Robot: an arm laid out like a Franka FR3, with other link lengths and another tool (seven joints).
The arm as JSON. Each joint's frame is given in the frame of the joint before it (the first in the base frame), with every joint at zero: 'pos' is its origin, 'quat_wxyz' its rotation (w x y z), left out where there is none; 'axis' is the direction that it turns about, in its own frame. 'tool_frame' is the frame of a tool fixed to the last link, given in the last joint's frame.
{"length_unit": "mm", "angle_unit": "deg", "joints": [
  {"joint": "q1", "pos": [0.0, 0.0, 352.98], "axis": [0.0, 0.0, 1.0]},
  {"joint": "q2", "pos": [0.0, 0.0, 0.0], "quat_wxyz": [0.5, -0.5, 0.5, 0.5], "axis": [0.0, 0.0, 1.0]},
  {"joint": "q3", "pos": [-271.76, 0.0, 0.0], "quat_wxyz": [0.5, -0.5, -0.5, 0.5], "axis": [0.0, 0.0, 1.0]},
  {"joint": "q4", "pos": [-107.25, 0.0, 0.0], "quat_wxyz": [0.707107, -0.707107, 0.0, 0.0], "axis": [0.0, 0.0, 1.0]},
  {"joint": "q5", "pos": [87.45, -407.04, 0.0], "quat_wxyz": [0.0, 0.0, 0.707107, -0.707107], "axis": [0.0, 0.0, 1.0]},
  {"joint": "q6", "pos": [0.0, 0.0, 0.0], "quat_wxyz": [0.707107, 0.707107, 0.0, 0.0], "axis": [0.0, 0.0, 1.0]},
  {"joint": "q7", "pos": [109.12, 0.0, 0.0], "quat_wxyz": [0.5, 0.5, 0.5, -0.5], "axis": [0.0, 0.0, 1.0]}
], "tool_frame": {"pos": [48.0, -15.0, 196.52], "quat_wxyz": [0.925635, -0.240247, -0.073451, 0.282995]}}
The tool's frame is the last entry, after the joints.
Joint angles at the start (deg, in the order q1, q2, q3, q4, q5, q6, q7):
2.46, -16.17, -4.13, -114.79, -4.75, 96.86, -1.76
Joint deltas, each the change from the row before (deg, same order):
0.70, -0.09, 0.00, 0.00, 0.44, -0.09, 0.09
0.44, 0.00, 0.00, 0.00, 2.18, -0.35, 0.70
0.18, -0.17, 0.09, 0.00, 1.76, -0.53, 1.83
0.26, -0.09, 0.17, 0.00, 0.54, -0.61, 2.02
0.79, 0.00, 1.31, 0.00, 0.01, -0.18, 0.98
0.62, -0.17, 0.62, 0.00, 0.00, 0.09, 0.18
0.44, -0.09, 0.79, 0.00, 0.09, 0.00, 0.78
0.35, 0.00, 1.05, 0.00, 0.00, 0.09, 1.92
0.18, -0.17, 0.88, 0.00, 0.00, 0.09, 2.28
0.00, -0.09, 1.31, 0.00, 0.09, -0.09, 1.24
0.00, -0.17, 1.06, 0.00, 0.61, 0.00, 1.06
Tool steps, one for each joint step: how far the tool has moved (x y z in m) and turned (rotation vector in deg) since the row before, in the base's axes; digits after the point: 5 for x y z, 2 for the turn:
-0.00059, 0.00791, 0.00097, 0.44, -0.01, 0.54
-0.00058, 0.01132, 0.00099, 2.13, 0.31, -0.60
-0.00063, 0.00866, 0.00216, 1.65, 0.35, -1.82
-0.00091, 0.00622, 0.00031, 0.39, 0.56, -1.66
-0.00200, 0.01980, -0.00043, -0.42, 0.17, 1.07
-0.00152, 0.01150, 0.00161, -0.17, -0.27, 1.03
-0.00141, 0.01187, 0.00074, -0.17, -0.10, 0.40
-0.00051, 0.01350, -0.00017, -0.39, -0.12, -0.56
-0.00018, 0.01039, 0.00139, -0.33, -0.29, -1.26
-0.00227, 0.01270, 0.00029, -0.35, -0.04, 0.00
-0.00218, 0.01200, 0.00164, 0.26, -0.12, -0.13

